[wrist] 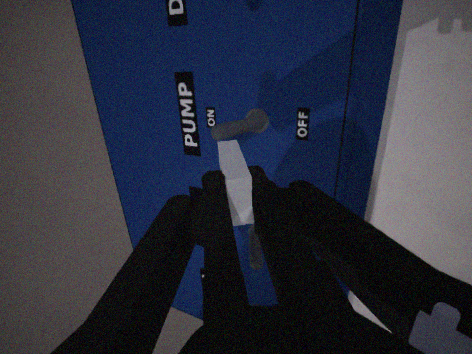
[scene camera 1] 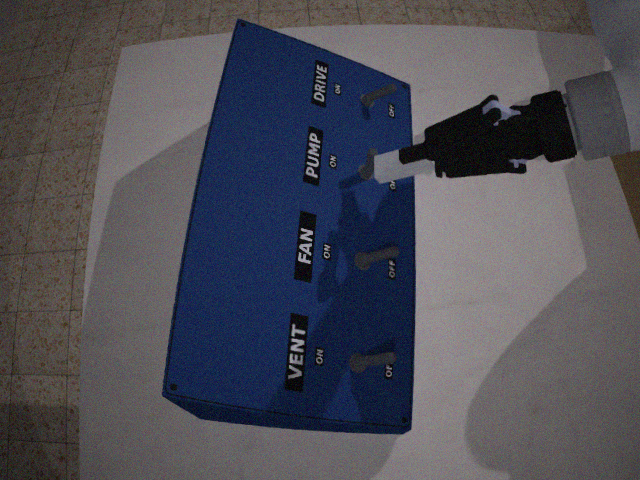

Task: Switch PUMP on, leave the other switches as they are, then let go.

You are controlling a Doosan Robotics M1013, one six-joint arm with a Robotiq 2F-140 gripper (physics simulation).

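Places are measured from the arm's base along level axes (x ahead, y left, z up), in metres.
Pixels of known places: gripper, fingertip midpoint: [wrist: 228, 158] [scene camera 1: 377, 169].
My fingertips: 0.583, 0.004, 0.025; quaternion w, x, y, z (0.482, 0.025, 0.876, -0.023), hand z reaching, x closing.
For each thing: its top centre in the pictures, then the offset to it from my fingertips, as dx, dy, dz. Level surfaces: height alone.
- grey PUMP lever, middle of its top: [wrist: 213, 133] [scene camera 1: 372, 150] +0.004, -0.022, +0.008
- DRIVE lever, middle of its top: [scene camera 1: 382, 84] -0.020, -0.140, -0.003
- FAN lever, middle of its top: [wrist: 241, 258] [scene camera 1: 381, 248] +0.002, +0.099, -0.003
- VENT lever, middle of its top: [scene camera 1: 378, 355] +0.013, +0.218, -0.003
- pale table top, its level: dz -0.133
The blue panel [scene camera 1: 248, 217] [wrist: 135, 100] carries labelled toggle switches. The grey PUMP lever [scene camera 1: 368, 166] [wrist: 237, 127] leans toward its ON mark in the wrist view; in the scene view the fingertips partly cover it. The DRIVE lever [scene camera 1: 379, 95], FAN lever [scene camera 1: 377, 256] and VENT lever [scene camera 1: 373, 360] lean toward OFF. My gripper [scene camera 1: 379, 168] [wrist: 228, 158] is shut and empty, its pale fingertips right beside the PUMP lever, on the OFF side in the scene view. I cannot tell whether they touch it.
The panel lies on a pale table top [scene camera 1: 491, 222], and tiled floor [scene camera 1: 41, 248] shows beyond its left edge. The DRIVE lever stands on one side of the fingertips and the FAN lever on the other. Arm shadows fall across the lower right of the panel.
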